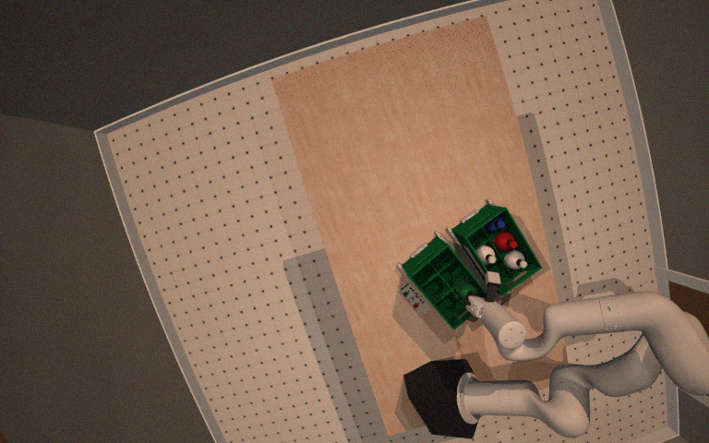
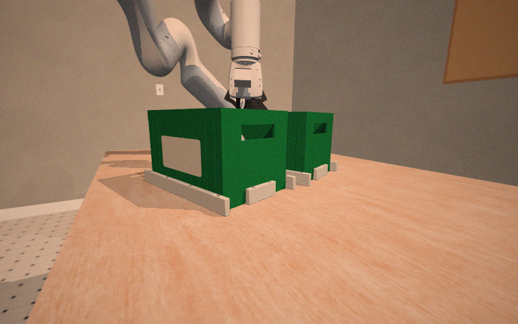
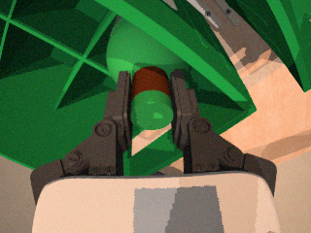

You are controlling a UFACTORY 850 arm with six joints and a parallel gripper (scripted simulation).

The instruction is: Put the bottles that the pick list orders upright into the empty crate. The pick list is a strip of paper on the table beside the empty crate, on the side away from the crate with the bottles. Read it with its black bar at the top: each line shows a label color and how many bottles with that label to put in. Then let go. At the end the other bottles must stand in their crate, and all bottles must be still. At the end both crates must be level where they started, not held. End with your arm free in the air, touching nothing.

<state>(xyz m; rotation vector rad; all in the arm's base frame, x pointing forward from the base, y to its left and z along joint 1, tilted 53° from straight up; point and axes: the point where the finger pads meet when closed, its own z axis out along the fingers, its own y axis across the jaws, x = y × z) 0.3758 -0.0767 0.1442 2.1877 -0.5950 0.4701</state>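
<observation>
Now: the green bottle 7 cm below my hand. From my hand the other things lie so: red bottle: 21 cm to the right, 12 cm ahead, 8 cm below; then pick list: 20 cm to the left, 16 cm below, 2 cm ahead; then blue bottle: 21 cm ahead, 19 cm to the right, 8 cm below.
</observation>
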